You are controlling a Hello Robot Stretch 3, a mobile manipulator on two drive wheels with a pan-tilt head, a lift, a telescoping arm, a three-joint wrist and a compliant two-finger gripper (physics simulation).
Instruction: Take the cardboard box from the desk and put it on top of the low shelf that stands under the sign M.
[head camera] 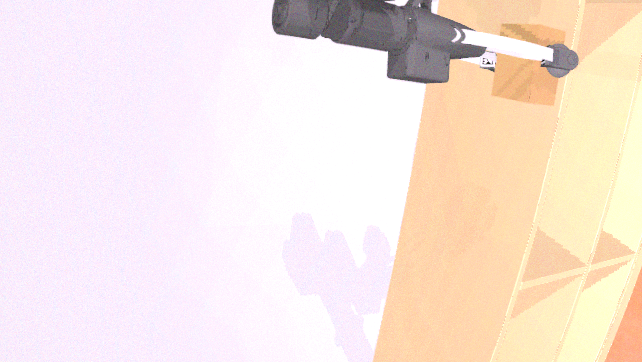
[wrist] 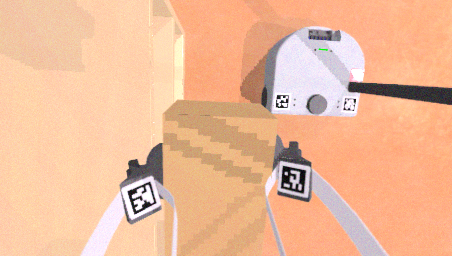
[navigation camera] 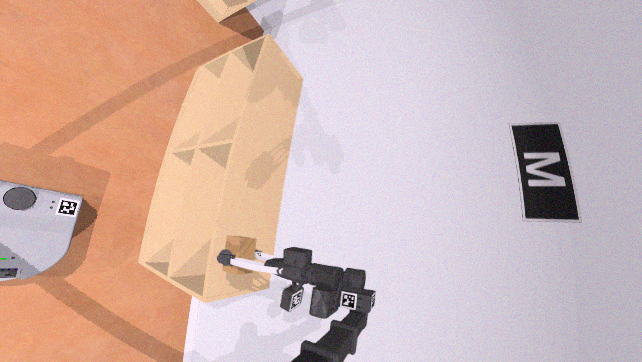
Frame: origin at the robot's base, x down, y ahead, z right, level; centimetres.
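Seen in the pictures: gripper, fingertip midpoint: (head camera: 542,65) (navigation camera: 231,253); robot's base, link origin: (navigation camera: 20,197).
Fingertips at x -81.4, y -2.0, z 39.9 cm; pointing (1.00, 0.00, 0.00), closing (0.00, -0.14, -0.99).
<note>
Pixels of each thing's middle, then the offset from my fingertips to it. Level surfaces: height alone.
- tan cardboard box, body centre: (head camera: 527,64) (navigation camera: 239,254) dx -3.0, dy +0.3, dz +0.0 cm
- low shelf, surface height: dx +20.3 cm
- black sign M, body centre: (navigation camera: 543,168) dx -93.7, dy +38.8, dz +48.7 cm
- orange floor, surface height: dx +81.3 cm
My gripper (head camera: 524,60) (navigation camera: 242,256) (wrist: 215,154) is shut on the tan cardboard box (head camera: 530,82) (navigation camera: 242,244) (wrist: 220,135), with a fingertip on each side of it. The low shelf (head camera: 450,200) (navigation camera: 250,210) (wrist: 75,150) is light wood and stands against the wall. In the head and navigation views the box shows against the shelf's top, near one end. In the wrist view it shows right of the top's front edge, against the floor. Its exact height above the shelf cannot be told. The black sign M (navigation camera: 545,200) is on the wall. The desk does not show.
My grey wheeled base (navigation camera: 40,220) (wrist: 315,65) stands on the orange floor (navigation camera: 90,90) (wrist: 400,200), out from the shelf's open front. The pale wall (head camera: 150,150) (navigation camera: 425,100) runs behind the shelf. Another wooden unit (navigation camera: 220,7) shows in part past the shelf's far end.
</note>
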